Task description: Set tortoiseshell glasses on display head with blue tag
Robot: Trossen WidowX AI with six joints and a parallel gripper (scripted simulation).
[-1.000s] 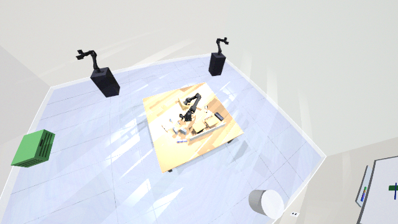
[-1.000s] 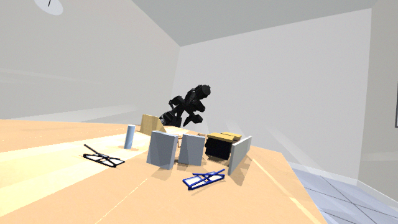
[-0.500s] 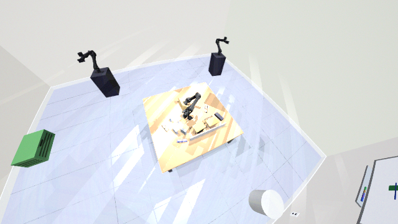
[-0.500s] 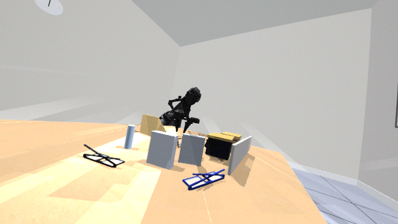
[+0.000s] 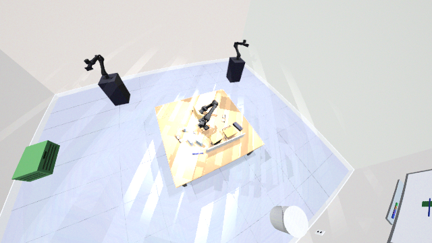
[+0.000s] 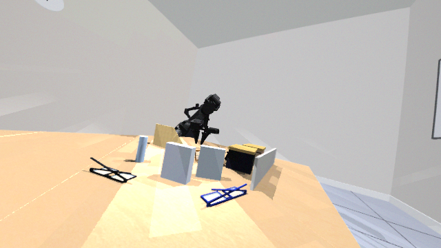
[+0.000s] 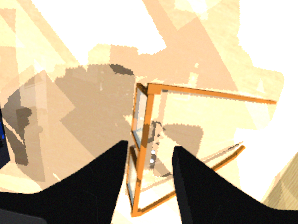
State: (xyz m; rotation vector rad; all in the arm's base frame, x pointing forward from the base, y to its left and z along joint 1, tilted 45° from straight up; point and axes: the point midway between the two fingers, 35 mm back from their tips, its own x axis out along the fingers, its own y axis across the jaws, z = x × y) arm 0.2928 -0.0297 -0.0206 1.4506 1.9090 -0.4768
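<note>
Right now the pale blue cylinder is 250 mm to the right of my gripper tip, 50 mm behind it and 30 mm below it. Round my gripper tip: upright panel: 300 mm ahead, 230 mm to the left, 20 mm below.
</note>
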